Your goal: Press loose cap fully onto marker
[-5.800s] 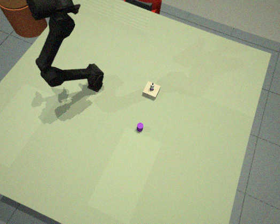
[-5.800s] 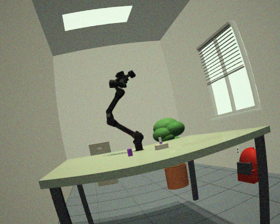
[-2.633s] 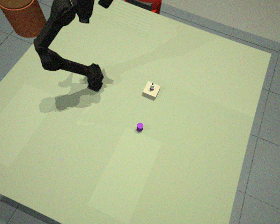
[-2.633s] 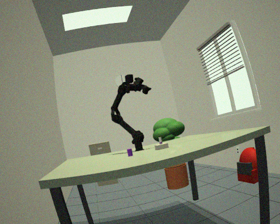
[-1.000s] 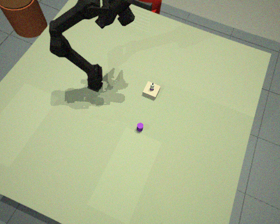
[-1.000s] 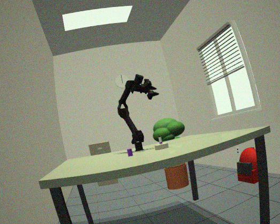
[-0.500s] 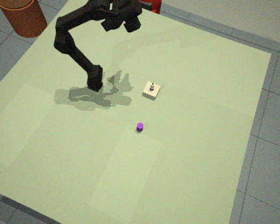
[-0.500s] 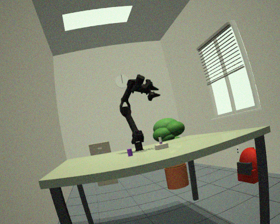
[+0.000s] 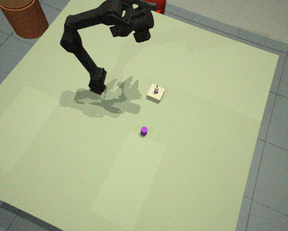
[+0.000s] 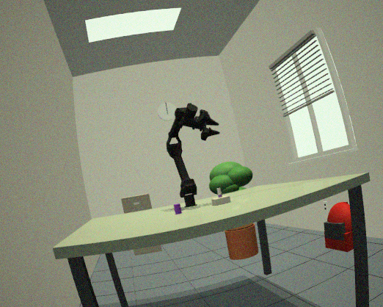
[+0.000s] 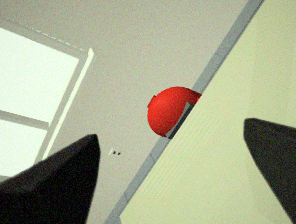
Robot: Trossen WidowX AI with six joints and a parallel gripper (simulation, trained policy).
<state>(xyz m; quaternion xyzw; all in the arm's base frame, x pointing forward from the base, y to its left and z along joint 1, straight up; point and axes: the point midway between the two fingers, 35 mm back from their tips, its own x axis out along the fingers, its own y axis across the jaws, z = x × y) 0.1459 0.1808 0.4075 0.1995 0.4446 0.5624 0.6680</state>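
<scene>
Right now my gripper tip is 18 cm short of the purple cap, 34 cm to the left of it and 37 cm above it. The rest, counted from my gripper tip: holder block (15 cm ahead, 12 cm to the right, 38 cm below).
</scene>
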